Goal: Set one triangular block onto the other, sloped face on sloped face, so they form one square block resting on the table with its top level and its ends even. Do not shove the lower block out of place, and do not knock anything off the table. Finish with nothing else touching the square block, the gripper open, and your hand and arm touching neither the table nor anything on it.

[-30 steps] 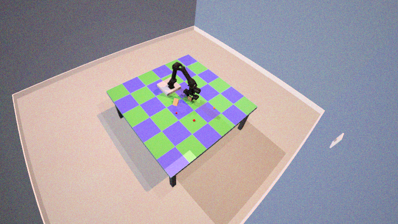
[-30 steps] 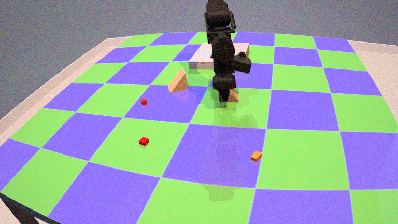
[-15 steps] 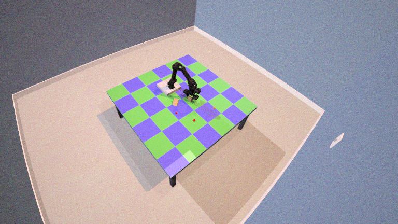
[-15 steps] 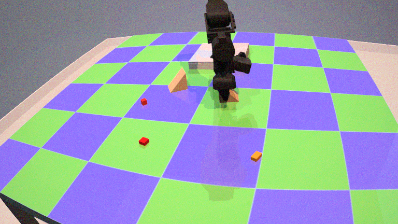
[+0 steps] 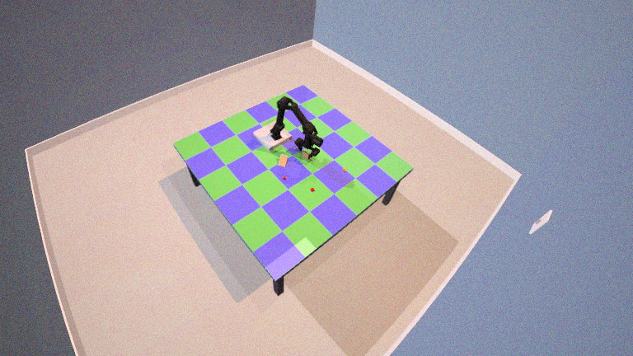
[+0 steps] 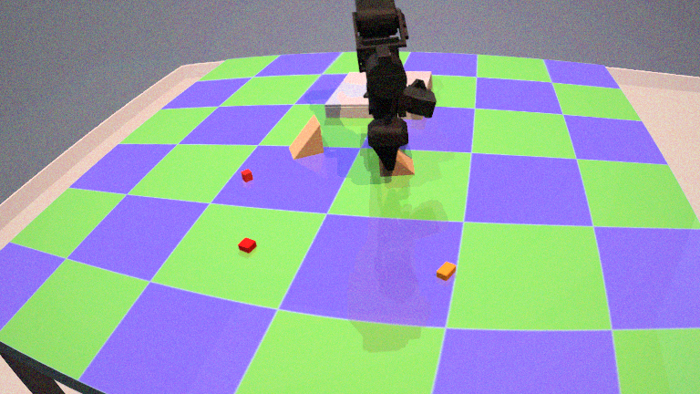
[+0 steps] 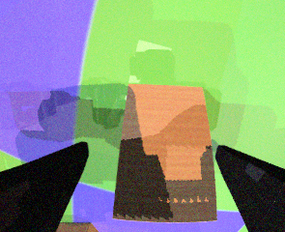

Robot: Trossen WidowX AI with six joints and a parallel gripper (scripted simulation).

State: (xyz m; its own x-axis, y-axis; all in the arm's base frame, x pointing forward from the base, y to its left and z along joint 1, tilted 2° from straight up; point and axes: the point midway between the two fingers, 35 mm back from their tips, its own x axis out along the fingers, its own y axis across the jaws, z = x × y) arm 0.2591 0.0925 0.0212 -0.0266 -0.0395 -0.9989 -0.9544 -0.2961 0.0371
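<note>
Right now the triangular block is 10 mm below my gripper tip and 10 mm ahead of it. The rest, counted from my gripper tip: small orange block 260 mm ahead, 150 mm to the left, 20 mm below.
</note>
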